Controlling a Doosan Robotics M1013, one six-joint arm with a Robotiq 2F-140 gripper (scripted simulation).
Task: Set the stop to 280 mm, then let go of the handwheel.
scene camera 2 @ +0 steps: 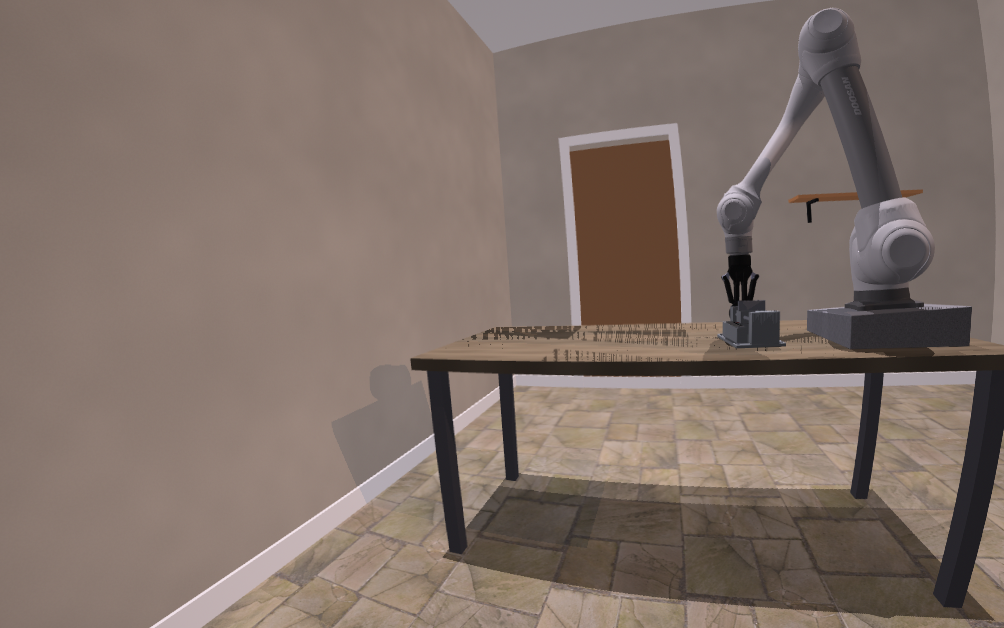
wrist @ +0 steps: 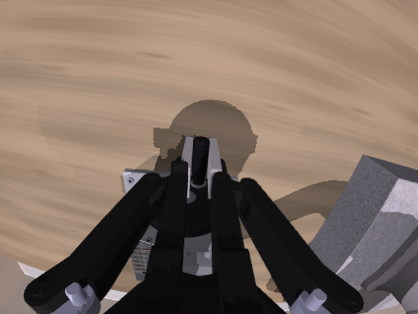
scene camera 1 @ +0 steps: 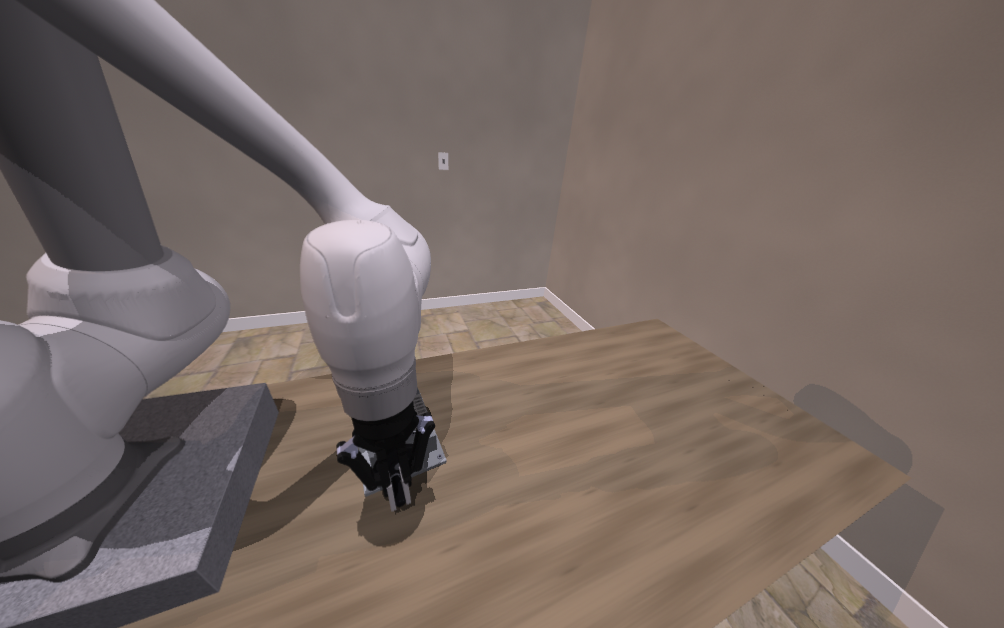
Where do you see a grey stop fixture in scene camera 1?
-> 434,456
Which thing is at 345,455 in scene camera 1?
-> My gripper.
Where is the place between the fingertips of my gripper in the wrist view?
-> At 200,149
